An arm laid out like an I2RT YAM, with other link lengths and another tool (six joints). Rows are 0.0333 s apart.
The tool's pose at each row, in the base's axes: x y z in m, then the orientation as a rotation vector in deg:
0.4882, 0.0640, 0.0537, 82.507, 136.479, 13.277
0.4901, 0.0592, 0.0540, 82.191, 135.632, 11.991
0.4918, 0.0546, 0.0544, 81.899, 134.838, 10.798
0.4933, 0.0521, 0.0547, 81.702, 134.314, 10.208
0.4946, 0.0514, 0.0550, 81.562, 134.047, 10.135
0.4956, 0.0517, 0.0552, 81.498, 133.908, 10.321
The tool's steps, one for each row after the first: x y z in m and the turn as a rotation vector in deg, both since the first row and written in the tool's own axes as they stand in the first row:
-0.0051, -0.0006, 0.0006, 0.231, -1.287, -0.113
-0.0100, -0.0012, 0.0011, 0.452, -2.484, -0.215
-0.0129, -0.0011, 0.0014, 0.489, -3.193, -0.259
-0.0141, -0.0002, 0.0017, 0.364, -3.474, -0.277
-0.0143, 0.0008, 0.0019, 0.175, -3.525, -0.252

